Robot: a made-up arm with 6 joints.
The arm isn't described. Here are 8 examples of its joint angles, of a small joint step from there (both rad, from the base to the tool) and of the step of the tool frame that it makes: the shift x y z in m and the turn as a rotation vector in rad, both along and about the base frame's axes.
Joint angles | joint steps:
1: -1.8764 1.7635 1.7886 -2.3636 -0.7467 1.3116 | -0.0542 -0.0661 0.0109 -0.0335 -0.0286 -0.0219
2: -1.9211 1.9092 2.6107 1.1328 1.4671 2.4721 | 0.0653 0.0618 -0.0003 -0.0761 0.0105 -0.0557
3: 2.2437 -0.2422 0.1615 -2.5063 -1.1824 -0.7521 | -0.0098 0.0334 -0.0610 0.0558 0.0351 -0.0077
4: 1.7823 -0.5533 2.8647 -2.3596 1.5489 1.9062 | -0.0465 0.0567 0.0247 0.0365 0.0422 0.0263
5: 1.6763 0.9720 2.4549 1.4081 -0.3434 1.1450 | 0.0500 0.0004 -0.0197 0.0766 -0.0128 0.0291
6: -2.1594 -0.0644 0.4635 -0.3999 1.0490 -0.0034 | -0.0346 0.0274 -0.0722 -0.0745 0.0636 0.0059
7: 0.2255 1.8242 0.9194 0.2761 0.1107 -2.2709 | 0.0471 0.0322 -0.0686 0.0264 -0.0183 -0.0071
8: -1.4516 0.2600 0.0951 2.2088 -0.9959 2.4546 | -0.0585 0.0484 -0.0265 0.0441 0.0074 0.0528
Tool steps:
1: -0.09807 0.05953 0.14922 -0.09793 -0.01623 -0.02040
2: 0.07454 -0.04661 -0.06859 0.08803 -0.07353 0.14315
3: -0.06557 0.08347 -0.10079 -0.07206 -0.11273 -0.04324
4: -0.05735 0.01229 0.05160 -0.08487 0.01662 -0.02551
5: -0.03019 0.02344 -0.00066 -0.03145 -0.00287 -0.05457
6: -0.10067 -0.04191 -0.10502 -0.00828 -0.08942 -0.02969
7: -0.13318 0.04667 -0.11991 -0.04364 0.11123 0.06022
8: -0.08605 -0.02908 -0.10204 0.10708 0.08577 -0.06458
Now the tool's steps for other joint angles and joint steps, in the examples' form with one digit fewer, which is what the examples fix.
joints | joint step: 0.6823 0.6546 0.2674 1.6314 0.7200 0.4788 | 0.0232 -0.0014 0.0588 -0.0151 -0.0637 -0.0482
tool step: 0.0032 0.0391 0.0824 0.0412 -0.0086 -0.0562
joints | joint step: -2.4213 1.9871 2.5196 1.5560 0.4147 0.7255 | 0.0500 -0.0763 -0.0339 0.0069 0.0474 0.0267
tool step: 0.0916 -0.0569 0.0879 0.0009 0.0747 0.0738
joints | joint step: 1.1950 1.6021 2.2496 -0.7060 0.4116 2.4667 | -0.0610 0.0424 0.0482 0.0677 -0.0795 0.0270
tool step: 0.0810 -0.0350 -0.0243 -0.0967 -0.0664 -0.0838
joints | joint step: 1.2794 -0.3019 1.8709 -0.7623 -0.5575 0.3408 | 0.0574 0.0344 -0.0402 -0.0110 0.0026 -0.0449
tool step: 0.0690 0.0832 0.0628 -0.0888 0.0132 0.1090
